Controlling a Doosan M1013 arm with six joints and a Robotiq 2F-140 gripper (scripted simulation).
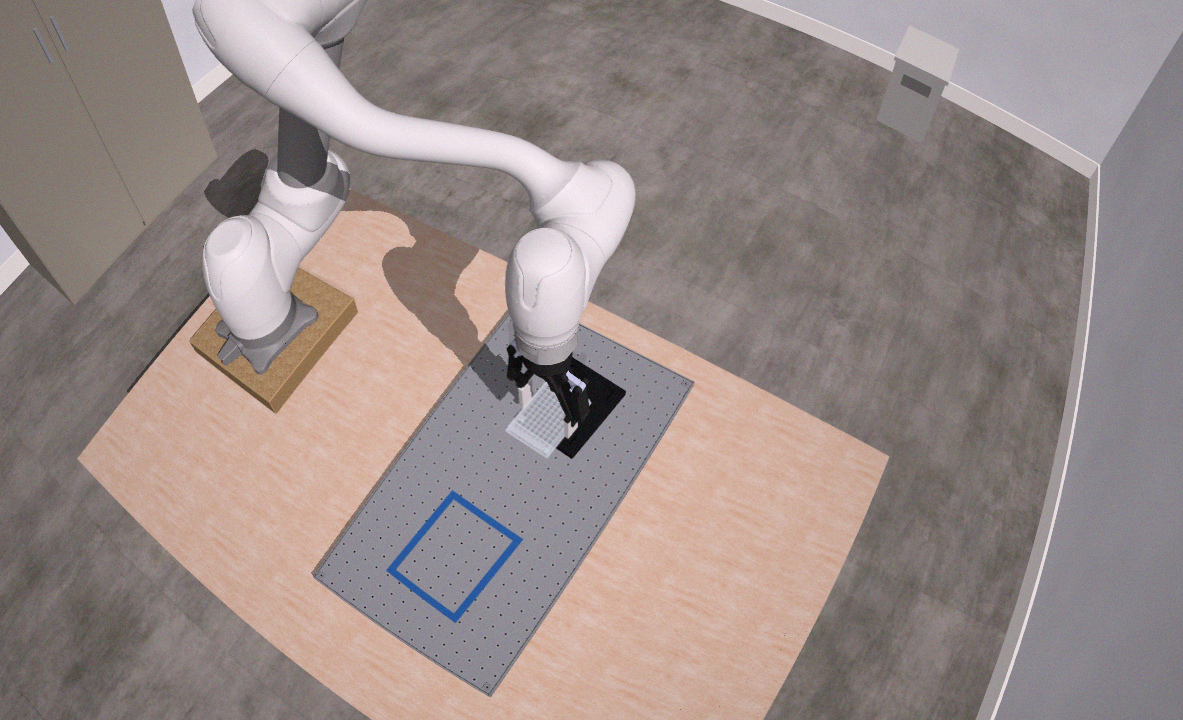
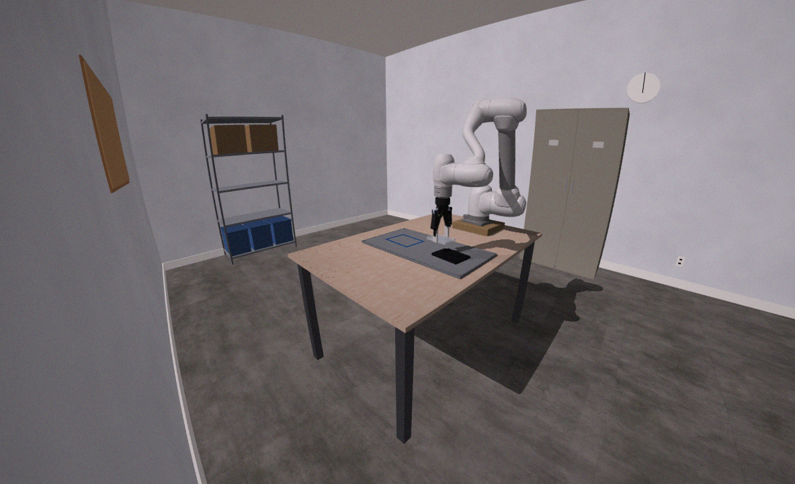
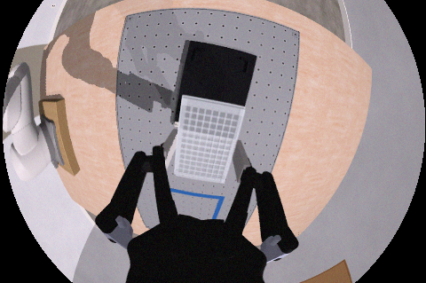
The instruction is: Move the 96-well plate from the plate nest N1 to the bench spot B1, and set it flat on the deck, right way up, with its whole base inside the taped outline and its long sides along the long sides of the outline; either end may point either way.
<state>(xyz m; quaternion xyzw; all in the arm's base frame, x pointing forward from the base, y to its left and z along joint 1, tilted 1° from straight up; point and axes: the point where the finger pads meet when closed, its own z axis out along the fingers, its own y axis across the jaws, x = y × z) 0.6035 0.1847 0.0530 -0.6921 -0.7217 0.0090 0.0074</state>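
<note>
Now: the black plate nest 9 cm below my hand and 7 cm to the left of it. From my hand the other things lie so: white 96-well plate (2 cm below).
</note>
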